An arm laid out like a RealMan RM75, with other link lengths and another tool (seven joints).
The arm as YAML. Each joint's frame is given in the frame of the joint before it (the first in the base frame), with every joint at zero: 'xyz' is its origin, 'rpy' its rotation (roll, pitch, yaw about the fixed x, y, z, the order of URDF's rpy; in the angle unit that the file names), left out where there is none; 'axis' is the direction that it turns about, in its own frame. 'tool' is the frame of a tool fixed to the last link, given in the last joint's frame.
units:
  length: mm
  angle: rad
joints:
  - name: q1
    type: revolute
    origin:
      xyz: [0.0, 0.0, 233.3]
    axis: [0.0, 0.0, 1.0]
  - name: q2
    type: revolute
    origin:
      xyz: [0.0, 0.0, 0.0]
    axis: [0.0, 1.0, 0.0]
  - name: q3
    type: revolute
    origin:
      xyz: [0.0, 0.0, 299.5]
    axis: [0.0, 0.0, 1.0]
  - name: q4
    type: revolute
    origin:
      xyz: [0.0, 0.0, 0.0]
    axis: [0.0, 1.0, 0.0]
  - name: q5
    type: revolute
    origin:
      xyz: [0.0, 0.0, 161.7]
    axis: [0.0, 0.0, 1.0]
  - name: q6
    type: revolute
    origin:
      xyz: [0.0, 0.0, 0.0]
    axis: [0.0, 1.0, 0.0]
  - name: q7
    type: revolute
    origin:
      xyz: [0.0, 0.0, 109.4]
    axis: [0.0, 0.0, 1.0]
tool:
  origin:
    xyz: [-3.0, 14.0, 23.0]
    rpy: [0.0, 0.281, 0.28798]
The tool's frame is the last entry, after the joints.
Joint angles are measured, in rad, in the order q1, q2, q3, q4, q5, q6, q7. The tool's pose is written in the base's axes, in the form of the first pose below.
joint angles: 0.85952, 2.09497, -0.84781, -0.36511, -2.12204, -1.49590, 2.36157
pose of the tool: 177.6 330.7 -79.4 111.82 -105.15 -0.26
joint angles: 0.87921, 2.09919, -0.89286, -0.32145, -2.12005, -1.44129, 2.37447
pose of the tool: 177.9 330.1 -90.0 111.34 -107.19 3.03
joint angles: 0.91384, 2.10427, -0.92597, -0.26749, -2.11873, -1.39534, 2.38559
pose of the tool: 173.7 330.1 -100.3 110.76 -108.31 6.27
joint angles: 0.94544, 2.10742, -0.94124, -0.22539, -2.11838, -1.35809, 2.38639
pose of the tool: 169.0 331.6 -107.3 111.01 -108.85 8.18
